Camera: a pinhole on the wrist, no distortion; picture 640 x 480 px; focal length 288.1 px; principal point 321.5 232.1 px. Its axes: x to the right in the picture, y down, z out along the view. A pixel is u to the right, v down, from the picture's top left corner.
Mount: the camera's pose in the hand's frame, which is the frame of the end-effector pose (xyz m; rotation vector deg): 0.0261 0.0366 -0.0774 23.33 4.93 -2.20
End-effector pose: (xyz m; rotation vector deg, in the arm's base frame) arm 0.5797 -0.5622 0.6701 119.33 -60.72 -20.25
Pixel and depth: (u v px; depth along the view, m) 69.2 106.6 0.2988
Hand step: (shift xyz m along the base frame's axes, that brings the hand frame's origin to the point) -0.1140 0.1583 -0.2770
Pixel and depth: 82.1 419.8 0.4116
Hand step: -0.4735 -0.0561 -0.2252
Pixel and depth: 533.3 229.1 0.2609
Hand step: 0.1110 -0.2299 -0.1288
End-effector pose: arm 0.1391 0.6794 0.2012 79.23 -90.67 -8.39
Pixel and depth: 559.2 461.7 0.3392
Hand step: -0.2747 -0.3808 0.1341
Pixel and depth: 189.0 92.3 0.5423
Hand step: 0.0156 -0.1487 -0.5498
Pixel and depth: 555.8 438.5 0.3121
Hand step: -0.2282 -0.3472 0.1167
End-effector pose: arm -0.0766 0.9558 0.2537 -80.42 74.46 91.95
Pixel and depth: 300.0 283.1 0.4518
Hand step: -0.0694 0.3652 -0.0689
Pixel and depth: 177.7 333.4 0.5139
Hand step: -0.1259 0.4821 0.1474
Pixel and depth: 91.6 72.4 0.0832
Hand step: 0.0470 0.0042 0.0257
